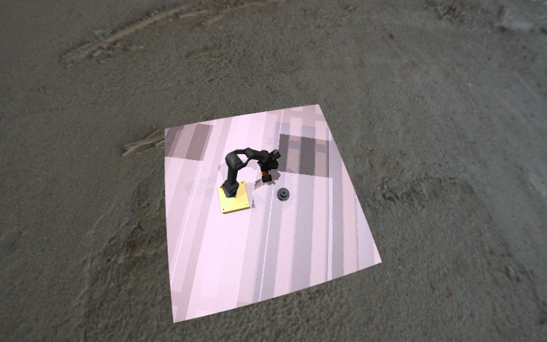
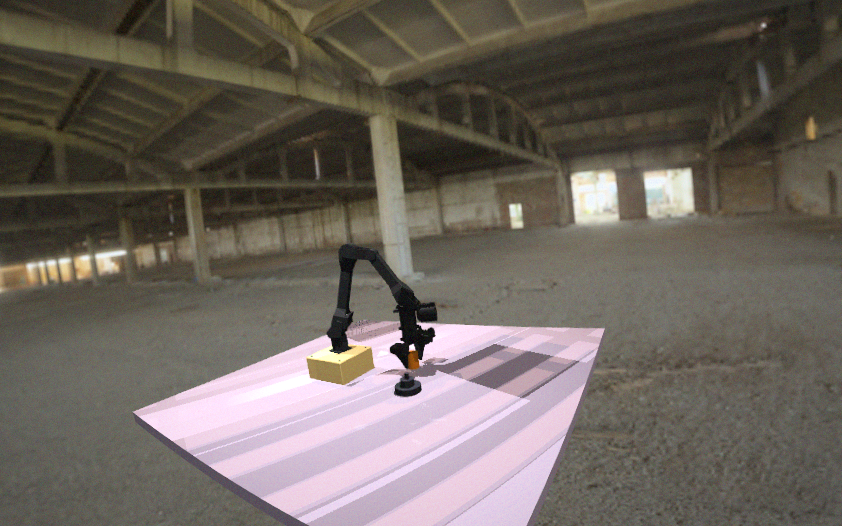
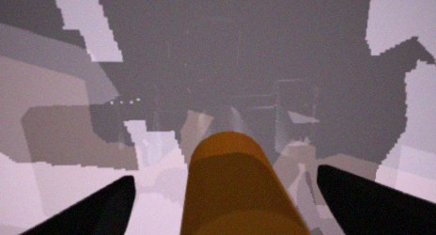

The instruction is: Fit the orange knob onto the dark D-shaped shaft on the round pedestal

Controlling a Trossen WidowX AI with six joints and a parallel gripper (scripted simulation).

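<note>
My gripper tip is 12 cm short of the round pedestal, 16 cm to the left of it and 2 cm below it. The rest, counted from my gripper tip: orange knob: 2 cm above.
</note>
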